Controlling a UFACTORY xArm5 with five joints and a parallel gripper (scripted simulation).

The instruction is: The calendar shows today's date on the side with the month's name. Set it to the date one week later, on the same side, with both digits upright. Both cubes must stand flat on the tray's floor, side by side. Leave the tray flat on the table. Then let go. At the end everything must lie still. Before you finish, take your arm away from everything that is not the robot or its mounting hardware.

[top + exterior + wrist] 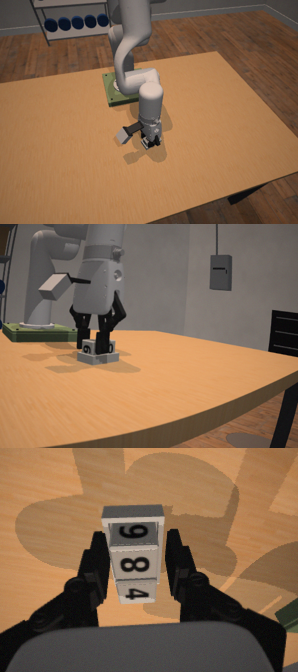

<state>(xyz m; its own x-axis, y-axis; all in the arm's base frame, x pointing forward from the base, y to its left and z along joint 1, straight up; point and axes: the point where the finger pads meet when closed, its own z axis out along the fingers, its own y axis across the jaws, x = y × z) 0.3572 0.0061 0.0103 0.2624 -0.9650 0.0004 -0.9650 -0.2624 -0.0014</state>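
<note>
Now: the digit cube 1 cm below my hand. From my hand the other things lie so: tray (2 cm to the left, 3 cm below).
</note>
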